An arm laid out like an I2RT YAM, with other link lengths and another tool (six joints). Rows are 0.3 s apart.
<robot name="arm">
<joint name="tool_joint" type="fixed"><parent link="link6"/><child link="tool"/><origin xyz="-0.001 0.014 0.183" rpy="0 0.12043 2.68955"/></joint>
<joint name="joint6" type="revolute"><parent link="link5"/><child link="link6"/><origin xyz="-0.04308 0 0.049" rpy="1.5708 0 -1.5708"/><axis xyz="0 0 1"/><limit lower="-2.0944" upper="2.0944"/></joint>
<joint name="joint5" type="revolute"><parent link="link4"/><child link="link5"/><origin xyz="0.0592 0.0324 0.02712" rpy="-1.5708 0 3.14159"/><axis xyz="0 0 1"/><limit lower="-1.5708" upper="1.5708"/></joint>
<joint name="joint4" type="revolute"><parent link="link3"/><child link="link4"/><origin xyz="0.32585 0.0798 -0.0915"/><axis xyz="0 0 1"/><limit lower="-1.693" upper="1.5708"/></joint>
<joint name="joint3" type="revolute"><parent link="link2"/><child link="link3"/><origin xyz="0.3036 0 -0.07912" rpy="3.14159 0 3.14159"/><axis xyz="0 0 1"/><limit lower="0" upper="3.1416"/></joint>
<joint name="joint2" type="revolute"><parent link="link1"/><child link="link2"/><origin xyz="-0.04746 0.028 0.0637" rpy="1.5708 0 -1.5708"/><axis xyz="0 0 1"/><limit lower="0" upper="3.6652"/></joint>
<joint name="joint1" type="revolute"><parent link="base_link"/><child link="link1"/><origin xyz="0 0 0.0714" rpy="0 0 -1.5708"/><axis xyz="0 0 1"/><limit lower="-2.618" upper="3.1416"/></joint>
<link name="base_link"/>
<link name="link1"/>
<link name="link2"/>
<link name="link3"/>
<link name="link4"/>
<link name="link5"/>
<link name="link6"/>
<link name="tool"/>
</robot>
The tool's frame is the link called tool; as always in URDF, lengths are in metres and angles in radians.
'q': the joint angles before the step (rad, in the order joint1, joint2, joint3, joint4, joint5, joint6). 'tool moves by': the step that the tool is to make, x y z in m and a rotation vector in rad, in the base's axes. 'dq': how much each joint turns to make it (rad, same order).
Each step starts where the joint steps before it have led.
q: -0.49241 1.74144 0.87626 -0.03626 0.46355 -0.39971
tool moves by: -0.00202 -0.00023 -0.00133 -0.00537 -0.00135 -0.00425
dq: 0.00000 -0.00111 -0.00968 0.01190 0.00585 0.00088
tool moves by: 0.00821 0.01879 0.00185 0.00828 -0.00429 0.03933
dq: 0.03890 -0.01818 -0.01076 -0.01011 -0.00757 0.00611
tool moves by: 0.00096 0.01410 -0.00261 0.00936 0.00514 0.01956
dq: 0.02702 -0.01088 -0.01509 -0.00927 -0.00036 0.01088
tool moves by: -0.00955 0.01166 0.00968 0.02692 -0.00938 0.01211
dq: 0.00148 -0.07089 -0.03177 -0.04592 -0.02901 0.00977
